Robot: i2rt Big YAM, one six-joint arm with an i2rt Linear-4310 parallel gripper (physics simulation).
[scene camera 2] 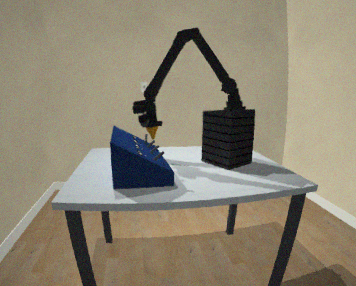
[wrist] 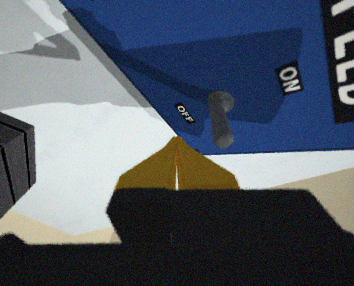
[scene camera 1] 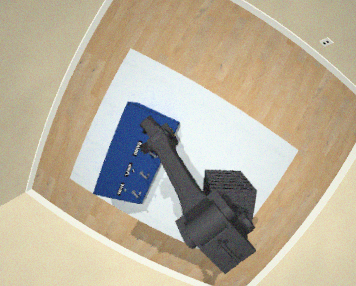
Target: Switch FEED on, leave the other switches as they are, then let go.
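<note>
The blue sloped switch panel stands on the table. The grey FEED lever looks more upright in scene camera 2 than the other levers, leaning to the upslope ON side. In the wrist view its OFF label and ON label show, with the partly cropped FEED label. The LAMP lever and VALVE lever lean to the downslope side. My gripper is shut and empty, above the panel's lower side, apart from the FEED lever. The arm hides FEED in scene camera 1.
The white table carries the panel and the dark ribbed block under the arm's base. The block stands to the right of the panel in scene camera 2. The DRIVE label shows beside the arm.
</note>
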